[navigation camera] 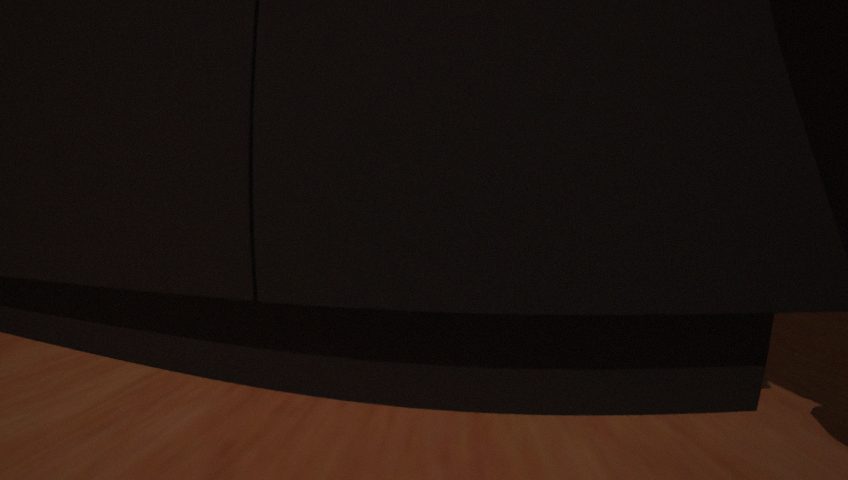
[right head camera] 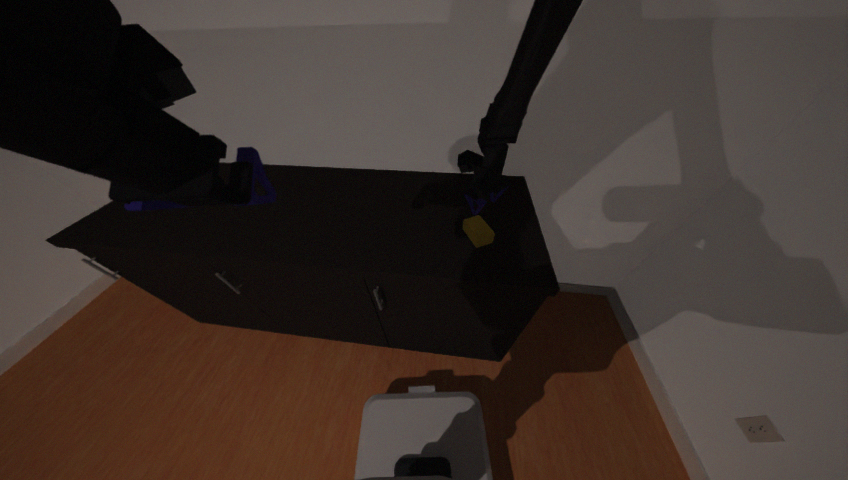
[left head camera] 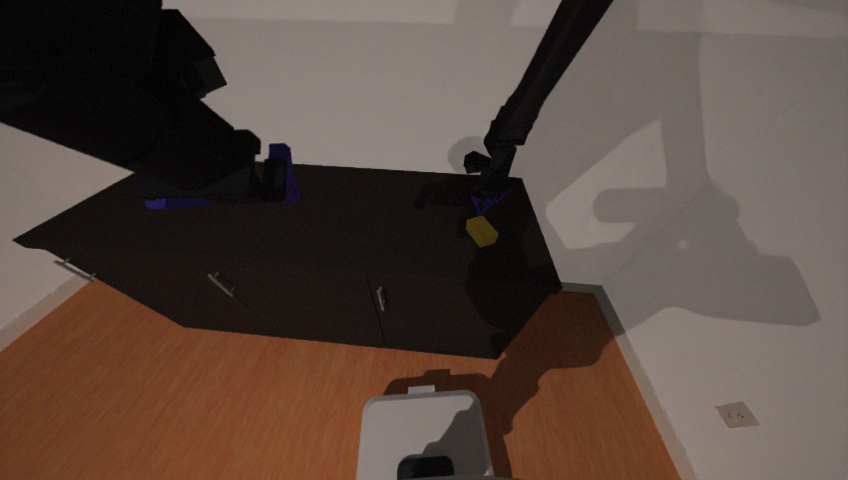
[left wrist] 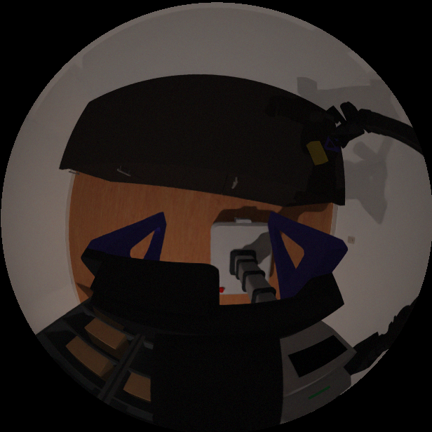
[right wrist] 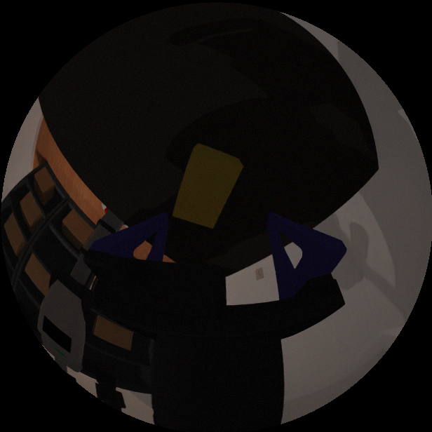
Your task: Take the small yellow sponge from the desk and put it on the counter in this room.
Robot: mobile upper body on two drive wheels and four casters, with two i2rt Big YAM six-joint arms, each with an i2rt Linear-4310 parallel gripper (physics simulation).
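Places are measured from the left arm's base along level axes (x up, y back, z right), in centimetres.
Pixels of known places: left gripper, fingertip midpoint: (right head camera: 241, 199) (left head camera: 262, 197); right gripper, fingertip midpoint: (right head camera: 483, 208) (left head camera: 487, 208).
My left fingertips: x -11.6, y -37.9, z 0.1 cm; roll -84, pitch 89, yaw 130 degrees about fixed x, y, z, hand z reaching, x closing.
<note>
Ahead of a thing's pixels: the offset from my left fingertips to its middle. "pt": to the spot under its first point. Level surfaces: height alone.
The small yellow sponge @(dx -36.1, dy -28.5, dz +44.2 cm) (left head camera: 482, 231) (right head camera: 478, 231) (left wrist: 317, 152) (right wrist: 208, 186) lies on the dark counter @(dx -38.3 cm) (left head camera: 357, 220) (right head camera: 357, 220) (left wrist: 190, 125) (right wrist: 125, 110), near its right end. My right gripper (right wrist: 217, 217) is open and empty. In the head views it hangs just behind the sponge, and in the right wrist view the sponge lies beyond its fingertips, apart from both fingers. My left gripper (left wrist: 216, 217) is open and empty, held high in front of the counter's left part. The desk cannot be told apart in these views.
The counter's dark front @(pt dx -102.1, dy -14.1, dz +26.9 cm) (navigation camera: 476, 178) stands close before the base in the navigation view, above the wooden floor @(dx -129.3 cm) (left head camera: 238, 404). Walls (left head camera: 380, 89) (left head camera: 743, 356) stand behind the counter and to its right. The robot's white base (left head camera: 416, 422) is at the bottom.
</note>
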